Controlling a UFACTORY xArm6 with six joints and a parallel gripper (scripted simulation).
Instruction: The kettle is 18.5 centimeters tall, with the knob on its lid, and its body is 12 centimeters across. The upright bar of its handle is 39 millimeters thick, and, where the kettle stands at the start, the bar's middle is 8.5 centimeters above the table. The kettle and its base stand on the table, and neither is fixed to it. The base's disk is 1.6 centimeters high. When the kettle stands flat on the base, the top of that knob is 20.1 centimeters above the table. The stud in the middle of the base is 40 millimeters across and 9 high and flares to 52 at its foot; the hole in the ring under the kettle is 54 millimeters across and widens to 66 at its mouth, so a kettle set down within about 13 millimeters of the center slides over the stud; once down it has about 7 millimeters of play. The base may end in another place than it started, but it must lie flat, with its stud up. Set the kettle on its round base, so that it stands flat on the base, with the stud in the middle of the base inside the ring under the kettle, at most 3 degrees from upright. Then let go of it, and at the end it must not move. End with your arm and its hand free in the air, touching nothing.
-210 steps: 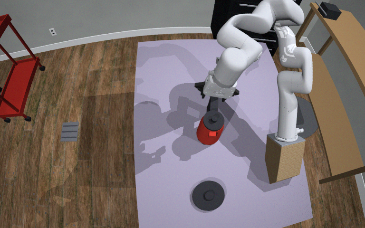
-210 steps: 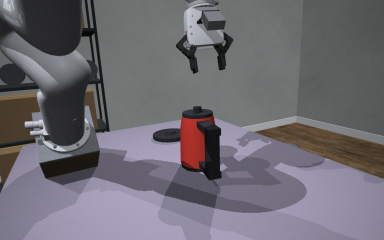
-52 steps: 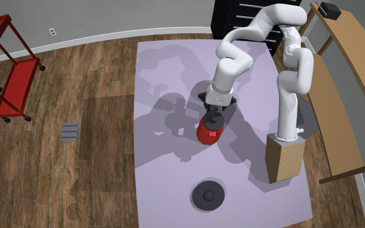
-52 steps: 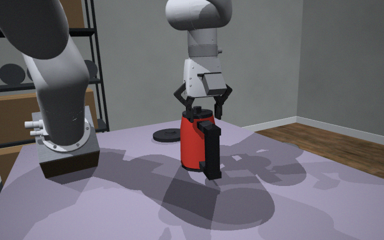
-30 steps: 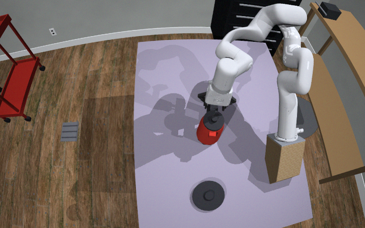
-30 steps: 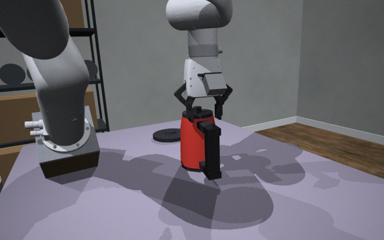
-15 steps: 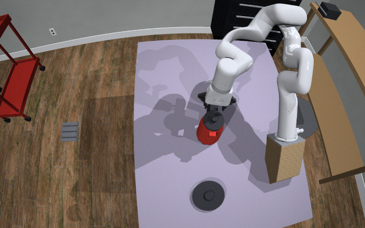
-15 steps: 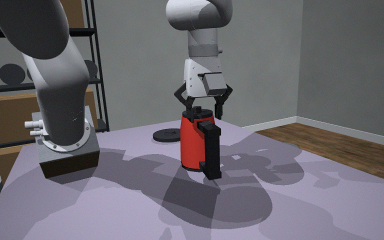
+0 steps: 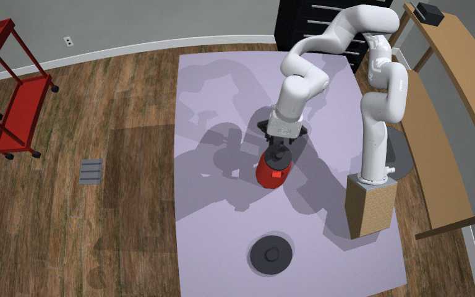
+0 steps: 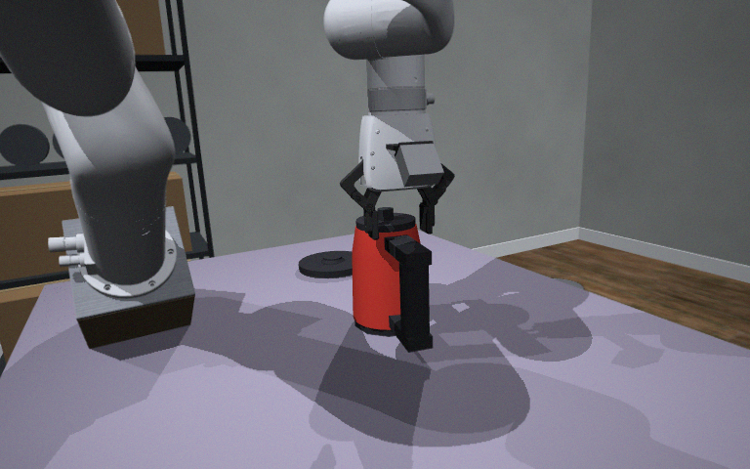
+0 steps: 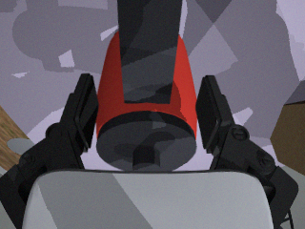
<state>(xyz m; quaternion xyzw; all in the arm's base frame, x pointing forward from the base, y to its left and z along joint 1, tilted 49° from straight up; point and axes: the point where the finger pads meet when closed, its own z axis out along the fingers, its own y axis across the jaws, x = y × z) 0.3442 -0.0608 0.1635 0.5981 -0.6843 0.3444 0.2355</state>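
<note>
Now: hand 8 cm above the red kettle, 3 cm to the right of it and 1 cm short of it. The rest, counted from my hand: round dark base 38 cm to the left, 16 cm below, 4 cm ahead.
</note>
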